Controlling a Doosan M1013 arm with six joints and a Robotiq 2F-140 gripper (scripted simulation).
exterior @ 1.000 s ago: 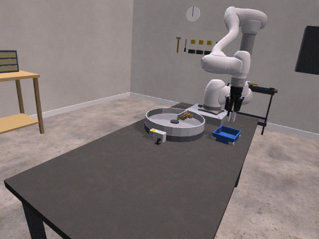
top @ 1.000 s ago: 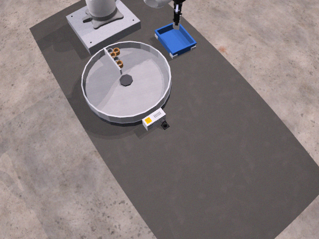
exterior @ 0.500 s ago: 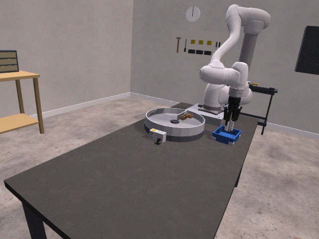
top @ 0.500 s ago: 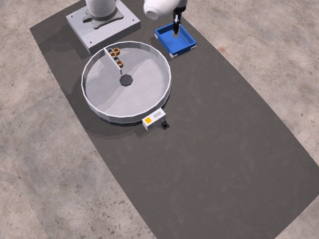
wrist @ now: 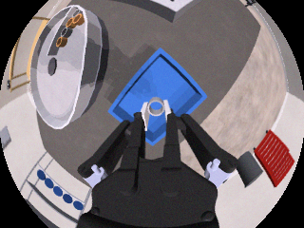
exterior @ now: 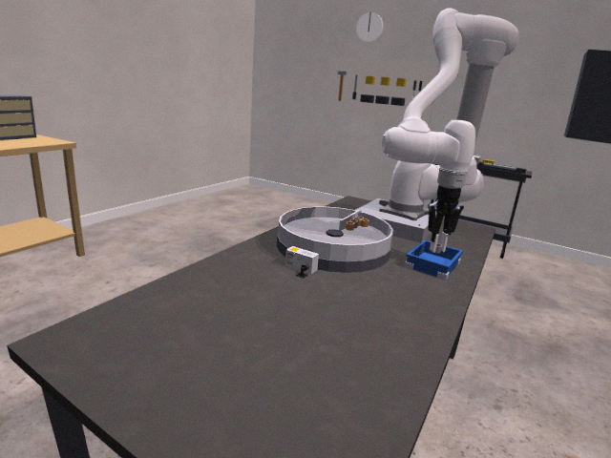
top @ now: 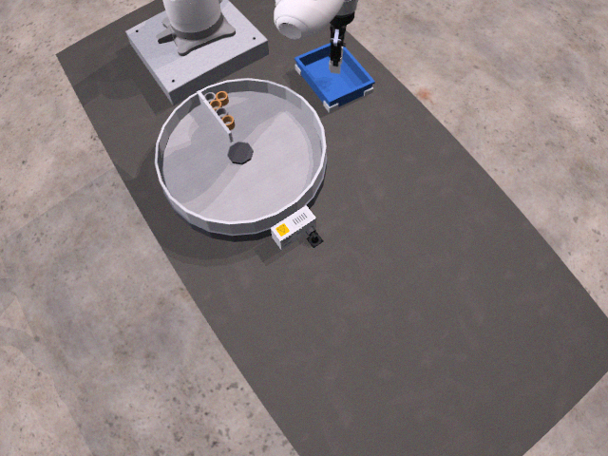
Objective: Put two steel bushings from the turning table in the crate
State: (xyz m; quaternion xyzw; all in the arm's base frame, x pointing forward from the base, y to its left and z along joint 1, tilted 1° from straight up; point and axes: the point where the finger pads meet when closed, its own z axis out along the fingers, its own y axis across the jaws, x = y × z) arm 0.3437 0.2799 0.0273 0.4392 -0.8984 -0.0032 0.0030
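My gripper is now 70 mm above the blue crate. Round my hand: round turning table 130 mm ahead, 350 mm to the right, 40 mm below.
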